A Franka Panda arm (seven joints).
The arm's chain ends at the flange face. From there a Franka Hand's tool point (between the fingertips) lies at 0.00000 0.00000 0.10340 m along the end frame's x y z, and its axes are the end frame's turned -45 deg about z.
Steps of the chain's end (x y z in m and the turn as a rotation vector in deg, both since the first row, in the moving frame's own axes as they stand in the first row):
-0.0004 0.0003 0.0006 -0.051 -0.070 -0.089
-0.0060 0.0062 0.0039 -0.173 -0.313 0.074
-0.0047 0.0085 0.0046 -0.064 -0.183 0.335
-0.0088 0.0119 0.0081 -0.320 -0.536 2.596
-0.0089 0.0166 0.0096 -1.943 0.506 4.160
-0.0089 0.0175 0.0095 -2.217 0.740 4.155
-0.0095 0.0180 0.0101 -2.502 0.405 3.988
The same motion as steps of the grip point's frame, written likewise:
-0.0006 -0.0001 0.0006 0.013 -0.086 -0.089
-0.0092 0.0000 0.0039 0.099 -0.344 0.074
-0.0096 0.0025 0.0046 0.084 -0.175 0.335
-0.0157 0.0019 0.0081 0.153 -0.605 2.596
-0.0200 0.0085 0.0095 -1.732 -1.016 4.160
-0.0207 0.0098 0.0094 -2.091 -1.044 4.155
-0.0222 0.0096 0.0100 -2.056 -1.483 3.988

